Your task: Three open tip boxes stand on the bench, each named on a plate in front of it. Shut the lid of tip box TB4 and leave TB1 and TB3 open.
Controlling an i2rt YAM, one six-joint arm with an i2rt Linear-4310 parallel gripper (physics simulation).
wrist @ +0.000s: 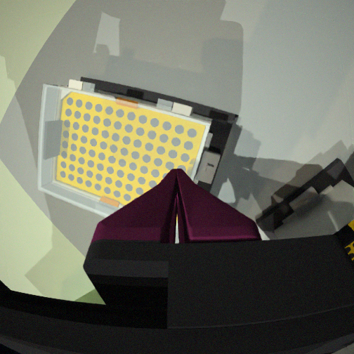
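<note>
A tip box with a yellow, hole-studded rack inside a pale grey rim shows left of the centre in the wrist view, turned at a slant. Its yellow top is uncovered. Dark edging runs along its far and right sides; I cannot tell how its lid stands. No name plate can be read, so I cannot tell which box it is. My gripper is shut and empty, its maroon fingertips over the box's near right part and hiding some of it. Part of another yellow rack shows at the right edge.
A dark bar-shaped part with grey pieces stands at the right, beside the second yellow rack. Pale grey and green mats or surfaces lie under the boxes, with broad shadows across them. The gripper's black body hides the lower part of the view.
</note>
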